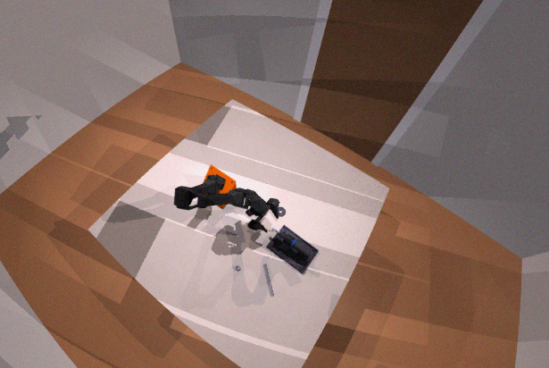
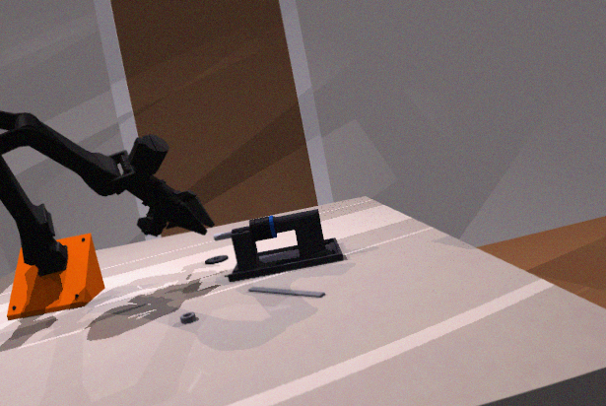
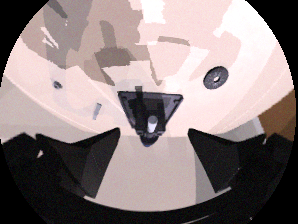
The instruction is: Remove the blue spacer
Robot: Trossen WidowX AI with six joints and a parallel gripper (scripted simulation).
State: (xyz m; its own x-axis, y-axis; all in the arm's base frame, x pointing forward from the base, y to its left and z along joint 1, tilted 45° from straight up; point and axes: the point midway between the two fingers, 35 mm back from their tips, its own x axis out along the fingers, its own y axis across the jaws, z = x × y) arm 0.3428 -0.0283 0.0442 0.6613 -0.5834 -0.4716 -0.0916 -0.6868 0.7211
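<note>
Now: the grey shaft 9 cm ahead of my gripper tip, 1 cm to the right of it and 2 cm below it. From my gripper tip the other things lie so: flat bar 12 cm ahead, 22 cm to the right, 10 cm below; blue spacer 13 cm ahead, 2 cm to the right, 2 cm below.
</note>
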